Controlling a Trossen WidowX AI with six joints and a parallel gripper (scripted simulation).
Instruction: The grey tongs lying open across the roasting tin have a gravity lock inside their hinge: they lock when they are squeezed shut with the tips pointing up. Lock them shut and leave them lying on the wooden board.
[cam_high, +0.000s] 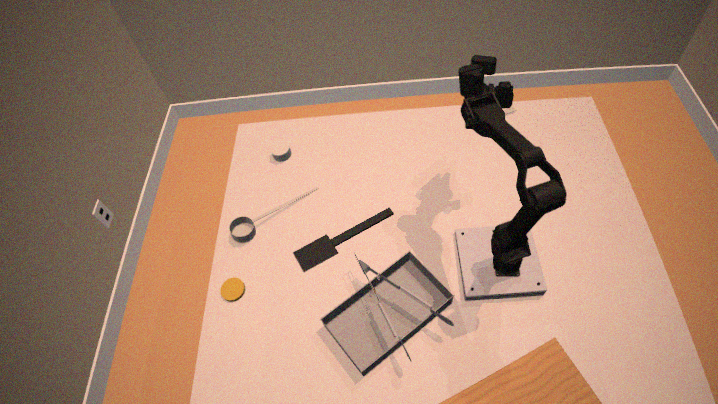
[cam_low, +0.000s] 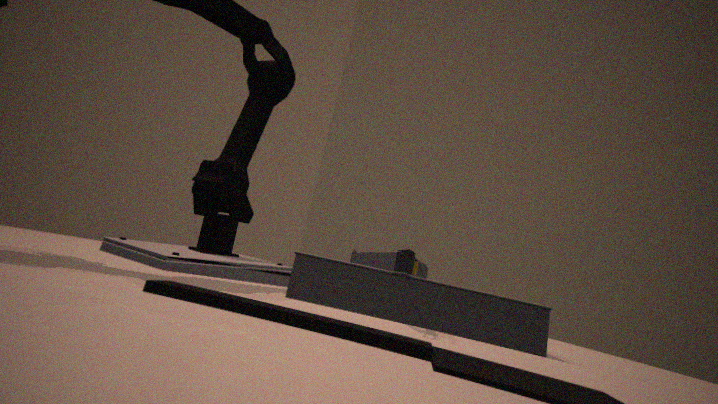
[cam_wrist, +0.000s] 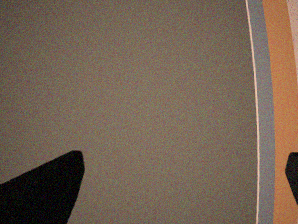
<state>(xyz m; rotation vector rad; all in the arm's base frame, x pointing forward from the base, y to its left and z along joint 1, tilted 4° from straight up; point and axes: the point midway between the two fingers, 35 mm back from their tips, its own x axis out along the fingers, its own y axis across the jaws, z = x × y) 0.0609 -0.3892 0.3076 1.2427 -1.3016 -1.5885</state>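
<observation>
My gripper tip is now 540 mm to the right of the yellow slider, 290 mm short of it and 230 mm above it. Round my gripper tip: grey roasting tin 580 mm to the left, 270 mm below, 260 mm ahead; then green-handled tool 290 mm below, 150 mm to the right, 80 mm behind; then black spatula 420 mm ahead, 360 mm to the left, 300 mm below.
</observation>
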